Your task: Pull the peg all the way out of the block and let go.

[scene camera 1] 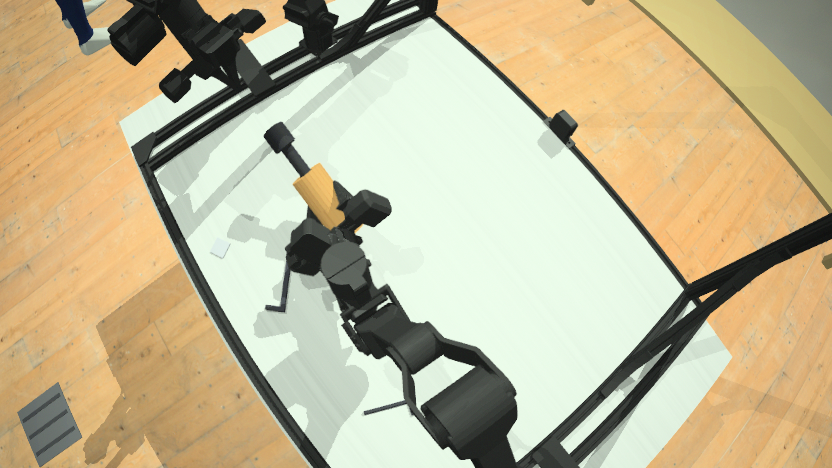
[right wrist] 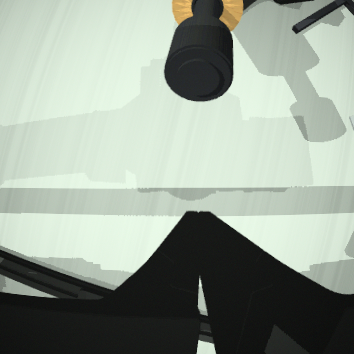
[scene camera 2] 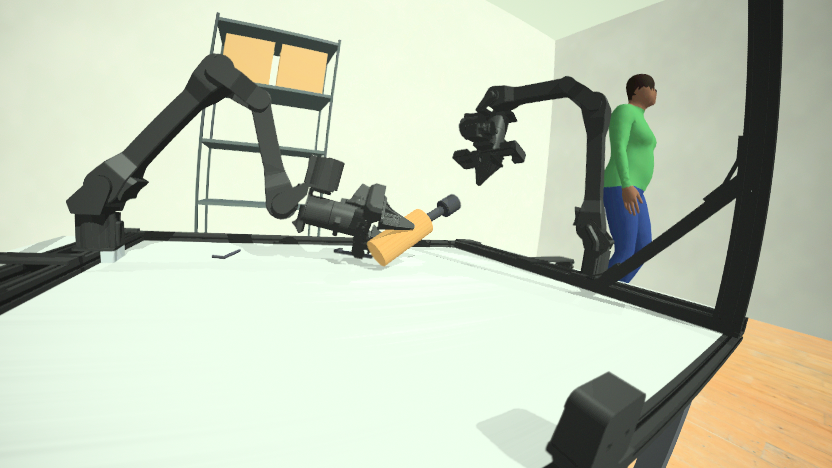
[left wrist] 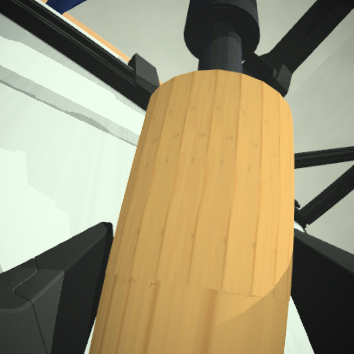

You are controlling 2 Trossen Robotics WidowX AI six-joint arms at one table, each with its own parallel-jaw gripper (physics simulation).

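Frame: origin at the left arm's base, x ahead, y left, z up, level; metres.
Seen in the pictures: left gripper, fingertip midpoint: (scene camera 1: 322, 193) (scene camera 2: 409, 235) (left wrist: 197, 237); right gripper, fingertip midpoint: (scene camera 1: 239, 90) (right wrist: 196, 222) (scene camera 2: 478, 185); left arm's base at its link origin: (scene camera 2: 99, 247); right arm's base at its link origin: (scene camera 1: 318, 42) (scene camera 2: 592, 276).
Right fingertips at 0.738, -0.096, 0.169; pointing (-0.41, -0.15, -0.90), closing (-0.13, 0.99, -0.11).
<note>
Pixels of each thing's middle, then the offset from my right fingertips to it, as dx, dy, dz. "spot": a spot on its surface instead.
- wooden cylindrical block at the middle of its body: (left wrist: 195, 285) (scene camera 1: 327, 203) (scene camera 2: 400, 236) -0.206, -0.016, -0.123
- dark peg at the middle of its body: (left wrist: 219, 67) (right wrist: 204, 25) (scene camera 1: 294, 157) (scene camera 2: 434, 214) -0.127, -0.013, -0.075
- dark bent rod at the middle of its body: (right wrist: 329, 20) (scene camera 1: 278, 283) (scene camera 2: 355, 252) -0.238, +0.128, -0.184
- thin rod at the middle of its body: (scene camera 1: 389, 413) (scene camera 2: 227, 253) -0.518, +0.129, -0.185
- small pale square at a spot on its surface: (scene camera 1: 219, 247) spot: -0.113, +0.175, -0.185
- camera block at a spot on its surface: (scene camera 2: 599, 419) (scene camera 1: 576, 126) spot: -0.375, -0.491, -0.138
The wooden cylindrical block (scene camera 1: 317, 189) (scene camera 2: 401, 237) (left wrist: 210, 175) (right wrist: 233, 15) is tilted and raised at one end in scene camera 2. The dark peg (scene camera 1: 279, 137) (scene camera 2: 449, 205) (left wrist: 221, 30) (right wrist: 199, 70) has a thick head and a thinner shaft whose inner end is hidden in the block; part of the shaft shows outside. My left gripper (scene camera 2: 402, 228) (left wrist: 197, 237) is shut on the block, one finger on each side. My right gripper (scene camera 1: 261, 91) (scene camera 2: 480, 182) (right wrist: 196, 222) is shut and empty, fingertips together, apart from the peg head and above it in scene camera 2.
A dark bent rod (scene camera 1: 285, 291) and another thin rod (scene camera 1: 384, 407) (scene camera 2: 226, 254) lie on the white table. A small pale square (scene camera 1: 219, 247) lies near the table's left edge in scene camera 1. A black frame borders the table, with a camera block (scene camera 1: 563, 125) (scene camera 2: 599, 419) on it.
</note>
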